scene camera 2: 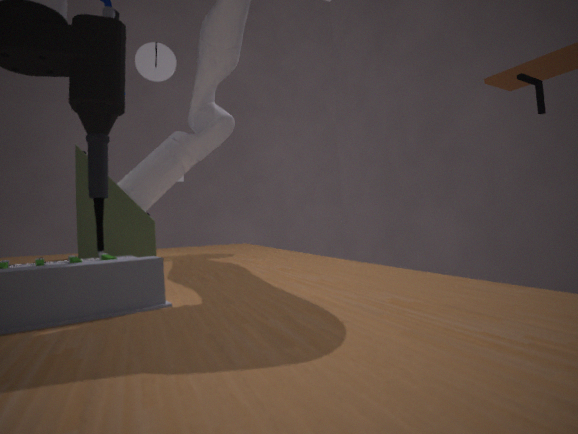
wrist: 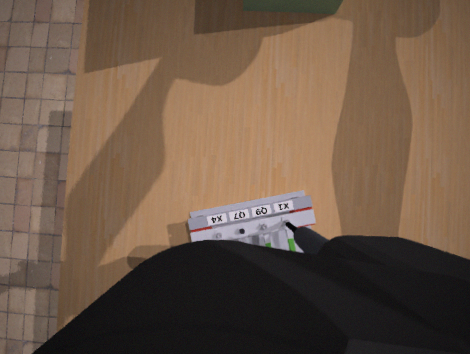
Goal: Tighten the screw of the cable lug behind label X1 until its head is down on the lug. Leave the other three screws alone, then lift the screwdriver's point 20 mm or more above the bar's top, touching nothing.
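Places are measured from the arm's base along level axes (x ahead, y left, z up), in metres.
Pixels of known places: hand, tool point: [scene camera 2: 100, 252] [wrist: 287, 223]; arm's base, link origin: [scene camera 2: 129, 199].
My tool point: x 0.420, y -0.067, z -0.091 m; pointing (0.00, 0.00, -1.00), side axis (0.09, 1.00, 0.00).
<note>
For each thing: its top centre in the pictures, then the offset to it from my tool point. Level surfaces: height alone.
- screwdriver, top centre: [wrist: 303, 236] [scene camera 2: 98, 197] dx +0.000, dy +0.000, dz +0.064 m
- label X1, top centre: [wrist: 283, 206] dx -0.023, dy -0.003, dz -0.008 m
- Q9, top centre: [wrist: 265, 227] dx +0.003, dy -0.031, dz -0.001 m
- Q7, top centre: [wrist: 242, 231] dx +0.008, dy -0.063, dz -0.001 m
- X4, top centre: [wrist: 219, 236] dx +0.013, dy -0.094, dz -0.001 m
- wooden table, surface height: dz -0.051 m
The screwdriver [scene camera 2: 100, 249] [wrist: 288, 225] points straight down in the scene view. Its dark tip is at the screw place behind label X1 [wrist: 283, 206], at the right end of the grey bar [scene camera 2: 100, 287] [wrist: 304, 218]. A small light piece shows right under the tip in the scene view. The tip covers most of that screw, so its height and whether the tip touches it cannot be told. The screws behind Q9 [wrist: 263, 227], Q7 [wrist: 242, 231] and X4 [wrist: 218, 235] stand apart from the tip; the Q7 one looks dark. Green cable pieces [scene camera 2: 108, 257] [wrist: 292, 244] lie behind the screws.
The bar stands on a wooden table [scene camera 2: 400, 350] [wrist: 280, 125]. A green wedge-shaped block [scene camera 2: 130, 220] [wrist: 295, 4] stands behind the bar, near the white arm [scene camera 2: 165, 160]. A brown shelf [scene camera 2: 540, 65] is on the right wall. Tiled floor [wrist: 30, 100] shows left of the table edge.
</note>
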